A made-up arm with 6 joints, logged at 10 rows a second.
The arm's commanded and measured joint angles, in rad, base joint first. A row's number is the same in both.
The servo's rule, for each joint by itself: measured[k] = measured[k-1] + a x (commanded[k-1-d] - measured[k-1]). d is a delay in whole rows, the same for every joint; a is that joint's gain. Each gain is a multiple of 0.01, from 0.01 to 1. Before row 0 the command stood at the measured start. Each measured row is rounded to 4 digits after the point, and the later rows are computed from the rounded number. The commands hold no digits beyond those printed.
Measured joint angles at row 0:
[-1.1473, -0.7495, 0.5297, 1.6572, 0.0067, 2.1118]
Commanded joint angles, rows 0 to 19:
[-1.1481, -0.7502, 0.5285, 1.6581, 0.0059, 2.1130]
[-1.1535, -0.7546, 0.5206, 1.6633, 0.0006, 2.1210]
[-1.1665, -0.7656, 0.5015, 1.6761, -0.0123, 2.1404]
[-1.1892, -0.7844, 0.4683, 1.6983, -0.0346, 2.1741]
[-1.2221, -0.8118, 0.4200, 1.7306, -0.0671, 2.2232]
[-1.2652, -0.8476, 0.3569, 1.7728, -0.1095, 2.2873]
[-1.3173, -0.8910, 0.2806, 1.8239, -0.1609, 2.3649]
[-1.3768, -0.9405, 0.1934, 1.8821, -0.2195, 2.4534]
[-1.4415, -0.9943, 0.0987, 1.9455, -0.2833, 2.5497]
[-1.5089, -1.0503, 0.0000, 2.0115, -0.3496, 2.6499]
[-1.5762, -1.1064, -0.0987, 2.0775, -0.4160, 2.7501]
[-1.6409, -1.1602, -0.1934, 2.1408, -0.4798, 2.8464]
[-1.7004, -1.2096, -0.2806, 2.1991, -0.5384, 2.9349]
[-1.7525, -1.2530, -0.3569, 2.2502, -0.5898, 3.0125]
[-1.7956, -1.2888, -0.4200, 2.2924, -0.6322, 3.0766]
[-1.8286, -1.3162, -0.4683, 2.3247, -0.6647, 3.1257]
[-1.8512, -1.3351, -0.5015, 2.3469, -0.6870, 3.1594]
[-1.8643, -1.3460, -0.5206, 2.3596, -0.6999, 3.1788]
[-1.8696, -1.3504, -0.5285, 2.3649, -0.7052, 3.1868]
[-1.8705, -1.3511, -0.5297, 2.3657, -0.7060, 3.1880]
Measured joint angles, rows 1 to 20:
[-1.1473, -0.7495, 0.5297, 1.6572, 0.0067, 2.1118]
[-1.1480, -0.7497, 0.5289, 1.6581, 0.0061, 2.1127]
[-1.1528, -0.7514, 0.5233, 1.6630, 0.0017, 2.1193]
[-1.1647, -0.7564, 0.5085, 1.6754, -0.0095, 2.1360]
[-1.1860, -0.7662, 0.4812, 1.6972, -0.0296, 2.1661]
[-1.2174, -0.7822, 0.4396, 1.7289, -0.0596, 2.2112]
[-1.2590, -0.8051, 0.3834, 1.7706, -0.0995, 2.2713]
[-1.3097, -0.8352, 0.3135, 1.8212, -0.1486, 2.3452]
[-1.3681, -0.8721, 0.2318, 1.8791, -0.2053, 2.4307]
[-1.4320, -0.9149, 0.1413, 1.9422, -0.2677, 2.5247]
[-1.4989, -0.9623, 0.0452, 2.0080, -0.3332, 2.6236]
[-1.5662, -1.0127, -0.0527, 2.0740, -0.3994, 2.7235]
[-1.6312, -1.0643, -0.1484, 2.1375, -0.4637, 2.8206]
[-1.6914, -1.1152, -0.2383, 2.1960, -0.5235, 2.9109]
[-1.7446, -1.1634, -0.3189, 2.2475, -0.5765, 2.9912]
[-1.7890, -1.2073, -0.3876, 2.2902, -0.6211, 3.0587]
[-1.8235, -1.2454, -0.4425, 2.3230, -0.6560, 3.1116]
[-1.8476, -1.2768, -0.4826, 2.3457, -0.6808, 3.1494]
[-1.8621, -1.3010, -0.5084, 2.3589, -0.6961, 3.1726]
[-1.8686, -1.3183, -0.5221, 2.3646, -0.7034, 3.1838]
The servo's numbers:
d 1
a 0.87 0.35 0.68 0.95 0.80 0.79

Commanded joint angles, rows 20 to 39:
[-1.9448, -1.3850, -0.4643, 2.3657, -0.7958, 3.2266]
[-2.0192, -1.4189, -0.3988, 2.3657, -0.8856, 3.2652]
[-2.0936, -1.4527, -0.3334, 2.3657, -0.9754, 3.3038]
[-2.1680, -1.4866, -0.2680, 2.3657, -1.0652, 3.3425]
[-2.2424, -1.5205, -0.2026, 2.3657, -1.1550, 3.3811]
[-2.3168, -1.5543, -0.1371, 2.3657, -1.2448, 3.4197]
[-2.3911, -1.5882, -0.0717, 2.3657, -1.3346, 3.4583]
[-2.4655, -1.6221, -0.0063, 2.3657, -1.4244, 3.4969]
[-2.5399, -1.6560, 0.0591, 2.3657, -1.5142, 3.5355]
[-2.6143, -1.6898, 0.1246, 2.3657, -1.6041, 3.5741]
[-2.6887, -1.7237, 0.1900, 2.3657, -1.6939, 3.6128]
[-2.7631, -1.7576, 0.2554, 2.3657, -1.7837, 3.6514]
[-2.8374, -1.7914, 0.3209, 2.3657, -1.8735, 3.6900]
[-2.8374, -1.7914, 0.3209, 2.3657, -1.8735, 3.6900]
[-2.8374, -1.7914, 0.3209, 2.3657, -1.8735, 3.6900]
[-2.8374, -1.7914, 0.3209, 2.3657, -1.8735, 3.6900]
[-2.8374, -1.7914, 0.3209, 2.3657, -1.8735, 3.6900]
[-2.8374, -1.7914, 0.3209, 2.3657, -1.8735, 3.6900]
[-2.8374, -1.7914, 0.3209, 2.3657, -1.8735, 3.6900]
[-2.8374, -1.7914, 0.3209, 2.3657, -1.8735, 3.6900]
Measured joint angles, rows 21 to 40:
[-1.8703, -1.3298, -0.5273, 2.3656, -0.7055, 3.1871]
[-1.9351, -1.3491, -0.4845, 2.3657, -0.7777, 3.2183]
[-2.0083, -1.3735, -0.4262, 2.3657, -0.8640, 3.2554]
[-2.0825, -1.4012, -0.3631, 2.3657, -0.9531, 3.2936]
[-2.1569, -1.4311, -0.2984, 2.3657, -1.0428, 3.3322]
[-2.2313, -1.4624, -0.2333, 2.3657, -1.1326, 3.3708]
[-2.3057, -1.4946, -0.1679, 2.3657, -1.2224, 3.4094]
[-2.3800, -1.5274, -0.1025, 2.3657, -1.3122, 3.4480]
[-2.4544, -1.5605, -0.0371, 2.3657, -1.4020, 3.4866]
[-2.5288, -1.5939, 0.0283, 2.3657, -1.4918, 3.5252]
[-2.6032, -1.6275, 0.0938, 2.3657, -1.5816, 3.5638]
[-2.6776, -1.6612, 0.1592, 2.3657, -1.6714, 3.6025]
[-2.7520, -1.6949, 0.2246, 2.3657, -1.7612, 3.6411]
[-2.8263, -1.7287, 0.2901, 2.3657, -1.8510, 3.6797]
[-2.8360, -1.7506, 0.3110, 2.3657, -1.8690, 3.6878]
[-2.8372, -1.7649, 0.3177, 2.3657, -1.8726, 3.6895]
[-2.8374, -1.7742, 0.3199, 2.3657, -1.8733, 3.6899]
[-2.8374, -1.7802, 0.3206, 2.3657, -1.8735, 3.6900]
[-2.8374, -1.7841, 0.3208, 2.3657, -1.8735, 3.6900]
[-2.8374, -1.7867, 0.3209, 2.3657, -1.8735, 3.6900]

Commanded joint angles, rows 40 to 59:
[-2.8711, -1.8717, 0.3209, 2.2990, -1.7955, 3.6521]
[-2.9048, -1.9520, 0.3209, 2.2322, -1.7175, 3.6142]
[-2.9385, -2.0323, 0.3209, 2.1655, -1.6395, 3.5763]
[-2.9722, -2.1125, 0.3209, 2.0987, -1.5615, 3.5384]
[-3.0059, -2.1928, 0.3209, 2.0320, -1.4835, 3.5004]
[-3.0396, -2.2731, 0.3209, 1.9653, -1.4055, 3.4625]
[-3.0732, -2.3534, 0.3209, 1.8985, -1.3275, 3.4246]
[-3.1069, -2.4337, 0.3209, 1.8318, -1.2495, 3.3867]
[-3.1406, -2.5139, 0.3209, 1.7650, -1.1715, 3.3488]
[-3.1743, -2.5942, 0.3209, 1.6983, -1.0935, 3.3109]
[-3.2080, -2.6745, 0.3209, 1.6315, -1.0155, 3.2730]
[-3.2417, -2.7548, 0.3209, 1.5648, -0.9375, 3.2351]
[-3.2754, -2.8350, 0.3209, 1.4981, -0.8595, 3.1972]
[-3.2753, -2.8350, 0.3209, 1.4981, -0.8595, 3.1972]
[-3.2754, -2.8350, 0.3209, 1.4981, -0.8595, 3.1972]
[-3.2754, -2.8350, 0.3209, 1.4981, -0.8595, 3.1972]
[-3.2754, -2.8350, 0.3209, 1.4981, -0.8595, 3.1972]
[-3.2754, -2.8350, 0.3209, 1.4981, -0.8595, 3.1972]
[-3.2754, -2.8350, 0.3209, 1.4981, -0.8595, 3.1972]
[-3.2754, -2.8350, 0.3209, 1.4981, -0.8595, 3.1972]
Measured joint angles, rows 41 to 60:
[-2.8374, -1.7883, 0.3209, 2.3657, -1.8735, 3.6900]
[-2.8667, -1.8175, 0.3209, 2.3023, -1.8111, 3.6601]
[-2.8998, -1.8646, 0.3209, 2.2357, -1.7362, 3.6238]
[-2.9335, -1.9233, 0.3209, 2.1690, -1.6588, 3.5863]
[-2.9672, -1.9895, 0.3209, 2.1022, -1.5810, 3.5485]
[-3.0009, -2.0607, 0.3209, 2.0355, -1.5030, 3.5105]
[-3.0346, -2.1350, 0.3209, 1.9688, -1.4250, 3.4726]
[-3.0682, -2.2114, 0.3209, 1.9020, -1.3470, 3.4347]
[-3.1019, -2.2892, 0.3209, 1.8353, -1.2690, 3.3968]
[-3.1356, -2.3678, 0.3209, 1.7685, -1.1910, 3.3589]
[-3.1693, -2.4470, 0.3209, 1.7018, -1.1130, 3.3210]
[-3.2030, -2.5266, 0.3209, 1.6350, -1.0350, 3.2831]
[-3.2367, -2.6065, 0.3209, 1.5683, -0.9570, 3.2452]
[-3.2704, -2.6865, 0.3209, 1.5016, -0.8790, 3.2073]
[-3.2747, -2.7385, 0.3209, 1.4983, -0.8634, 3.1993]
[-3.2753, -2.7723, 0.3209, 1.4981, -0.8603, 3.1976]
[-3.2754, -2.7942, 0.3209, 1.4981, -0.8597, 3.1973]
[-3.2754, -2.8085, 0.3209, 1.4981, -0.8595, 3.1972]
[-3.2754, -2.8178, 0.3209, 1.4981, -0.8595, 3.1972]
[-3.2754, -2.8238, 0.3209, 1.4981, -0.8595, 3.1972]

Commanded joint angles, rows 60 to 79:
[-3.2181, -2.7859, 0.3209, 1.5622, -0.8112, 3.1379]
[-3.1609, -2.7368, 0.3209, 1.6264, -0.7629, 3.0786]
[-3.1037, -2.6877, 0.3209, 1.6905, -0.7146, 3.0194]
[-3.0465, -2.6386, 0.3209, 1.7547, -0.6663, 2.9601]
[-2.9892, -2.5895, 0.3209, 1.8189, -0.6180, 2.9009]
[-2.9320, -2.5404, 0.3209, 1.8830, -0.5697, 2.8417]
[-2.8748, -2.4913, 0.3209, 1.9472, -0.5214, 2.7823]
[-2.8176, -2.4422, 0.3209, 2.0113, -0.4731, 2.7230]
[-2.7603, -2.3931, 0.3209, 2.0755, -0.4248, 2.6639]
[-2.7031, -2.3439, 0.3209, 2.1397, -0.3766, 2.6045]
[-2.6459, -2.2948, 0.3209, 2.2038, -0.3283, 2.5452]
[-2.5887, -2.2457, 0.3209, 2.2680, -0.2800, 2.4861]
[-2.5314, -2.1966, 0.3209, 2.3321, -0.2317, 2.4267]
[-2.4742, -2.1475, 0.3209, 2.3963, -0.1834, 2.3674]
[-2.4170, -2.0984, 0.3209, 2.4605, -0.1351, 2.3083]
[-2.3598, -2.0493, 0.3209, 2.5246, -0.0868, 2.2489]
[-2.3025, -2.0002, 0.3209, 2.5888, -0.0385, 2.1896]
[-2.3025, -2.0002, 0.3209, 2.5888, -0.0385, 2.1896]
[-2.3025, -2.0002, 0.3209, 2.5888, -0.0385, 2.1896]
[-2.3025, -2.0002, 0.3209, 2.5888, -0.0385, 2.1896]
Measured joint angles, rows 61 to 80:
[-3.2754, -2.8277, 0.3209, 1.4981, -0.8595, 3.1972]
[-3.2255, -2.8131, 0.3209, 1.5590, -0.8209, 3.1504]
[-3.1693, -2.7864, 0.3209, 1.6230, -0.7745, 3.0937]
[-3.1122, -2.7519, 0.3209, 1.6871, -0.7266, 3.0350]
[-3.0550, -2.7122, 0.3209, 1.7513, -0.6784, 2.9758]
[-2.9978, -2.6693, 0.3209, 1.8155, -0.6301, 2.9166]
[-2.9406, -2.6242, 0.3209, 1.8796, -0.5818, 2.8574]
[-2.8834, -2.5777, 0.3209, 1.9438, -0.5335, 2.7981]
[-2.8262, -2.5303, 0.3209, 2.0079, -0.4852, 2.7388]
[-2.7689, -2.4823, 0.3209, 2.0721, -0.4369, 2.6796]
[-2.7117, -2.4339, 0.3209, 2.1363, -0.3887, 2.6203]
[-2.6545, -2.3852, 0.3209, 2.2004, -0.3404, 2.5610]
[-2.5973, -2.3364, 0.3209, 2.2646, -0.2921, 2.5018]
[-2.5400, -2.2875, 0.3209, 2.3287, -0.2438, 2.4425]
[-2.4828, -2.2385, 0.3209, 2.3929, -0.1955, 2.3832]
[-2.4256, -2.1895, 0.3209, 2.4571, -0.1472, 2.3240]
[-2.3684, -2.1404, 0.3209, 2.5212, -0.0989, 2.2647]
[-2.3111, -2.0913, 0.3209, 2.5854, -0.0506, 2.2054]
[-2.3036, -2.0594, 0.3209, 2.5886, -0.0409, 2.1929]
[-2.3026, -2.0387, 0.3209, 2.5888, -0.0390, 2.1903]

